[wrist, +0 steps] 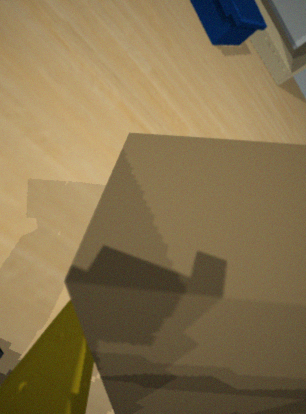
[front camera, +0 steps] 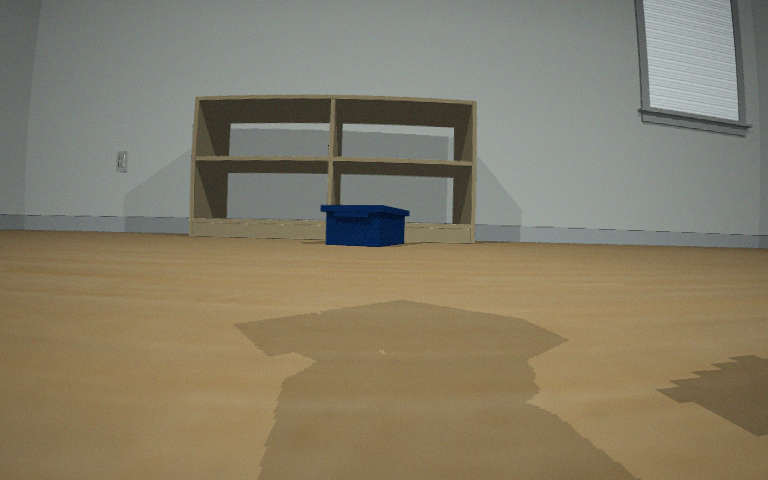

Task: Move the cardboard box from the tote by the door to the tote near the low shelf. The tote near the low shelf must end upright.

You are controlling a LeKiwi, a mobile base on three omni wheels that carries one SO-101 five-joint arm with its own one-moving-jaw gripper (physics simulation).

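Places are measured from the arm's base along level axes (x ahead, y left, z up), in millimetres.
Pixels of known places: hand at its tool point: (wrist: 118, 278).
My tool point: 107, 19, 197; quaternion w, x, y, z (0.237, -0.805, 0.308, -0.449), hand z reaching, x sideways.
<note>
Behind a point stands the place of what it marks, as x, y, z.
The brown cardboard box (wrist: 210, 215) {112, 28, 237} fills the lower right of the wrist view, close to the camera, held off the floor. My gripper is shut on it; one yellow jaw shows at the lower left against the box's side, and the other jaw is hidden. The blue tote (front camera: 365, 227) {1101, 65, -34} (wrist: 230, 22) {1092, 37, -5} stands upright on the floor in front of the low shelf (front camera: 334, 161) {1528, 226, 236}, a little right of its middle post in the front view. The inside of the tote cannot be seen. The tote by the door does not show in these views.
The wooden floor (front camera: 141, 294) {295, 188, -89} (wrist: 75, 100) {405, 132, -89} stretches from me to the shelf, with shadows of the arm and box on it. A grey wall (front camera: 396, 50) {1955, -24, 946} stands behind the shelf, with a window (front camera: 693, 59) {2059, -1980, 1137} at the right and an outlet (front camera: 121, 161) {1866, 1513, 310} at the left.
</note>
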